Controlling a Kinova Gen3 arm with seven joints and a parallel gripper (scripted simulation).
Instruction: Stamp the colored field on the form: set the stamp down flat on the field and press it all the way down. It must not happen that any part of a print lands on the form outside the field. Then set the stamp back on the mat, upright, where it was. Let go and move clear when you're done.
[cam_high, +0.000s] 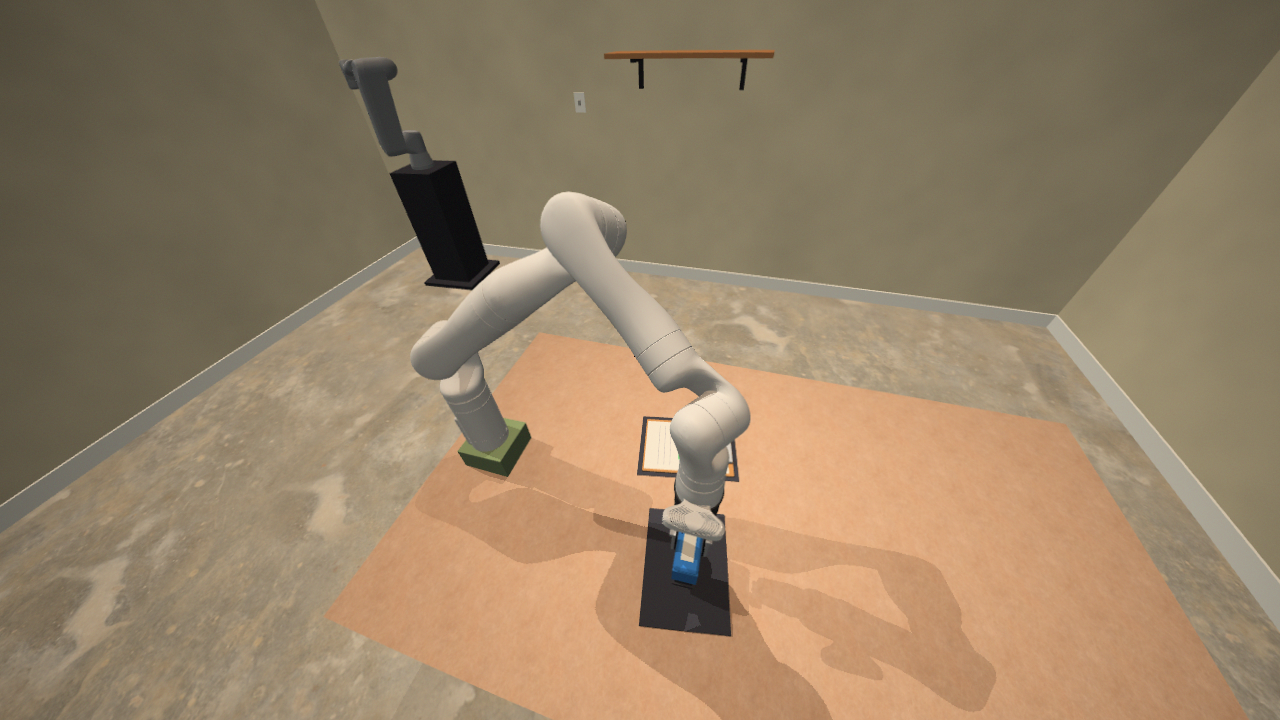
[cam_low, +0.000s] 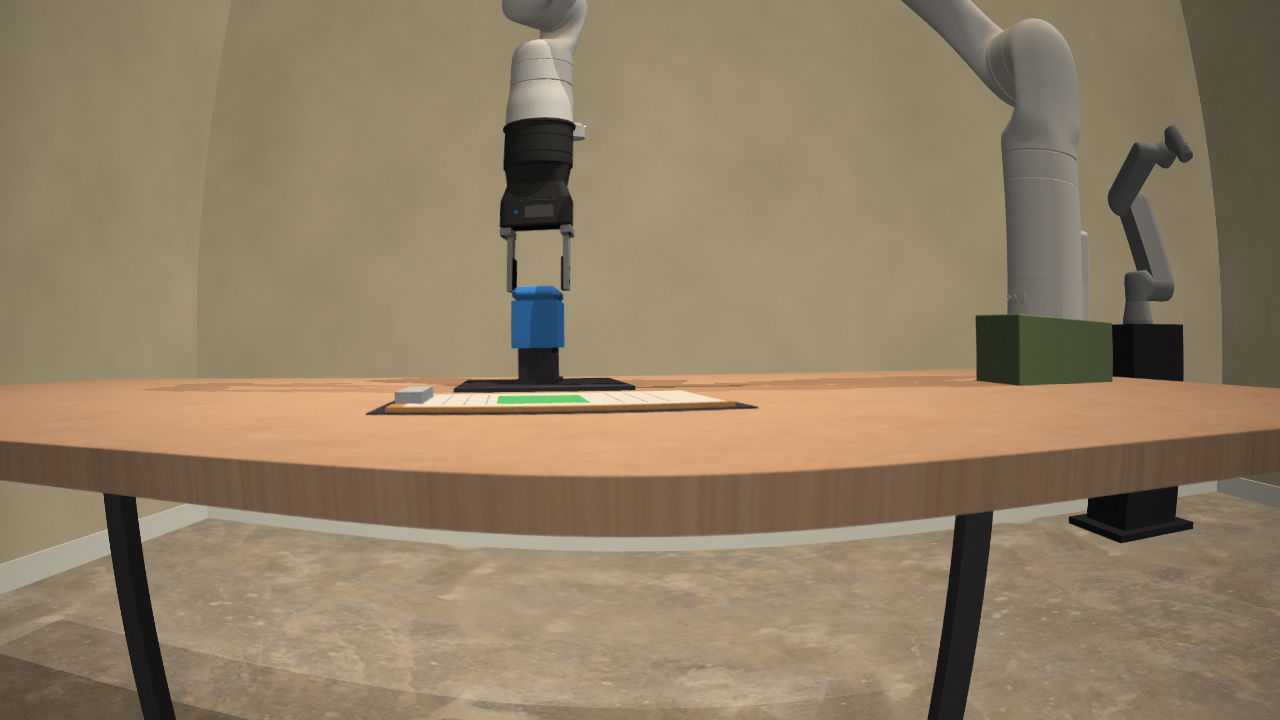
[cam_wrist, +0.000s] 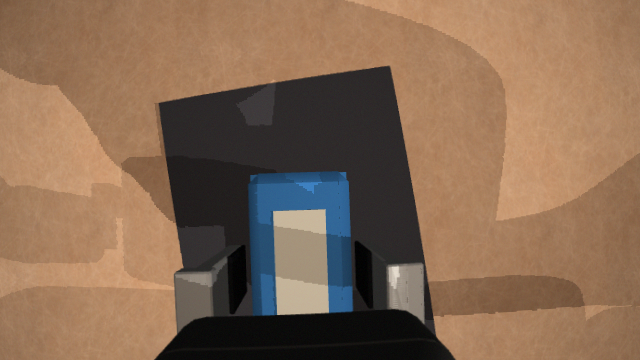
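Now: hand 70 mm above the blue stamp. The rest, counted from my hand: form: 290 mm to the left, 110 mm below, 20 mm behind; dark mat: 120 mm below; black base: 100 mm below.
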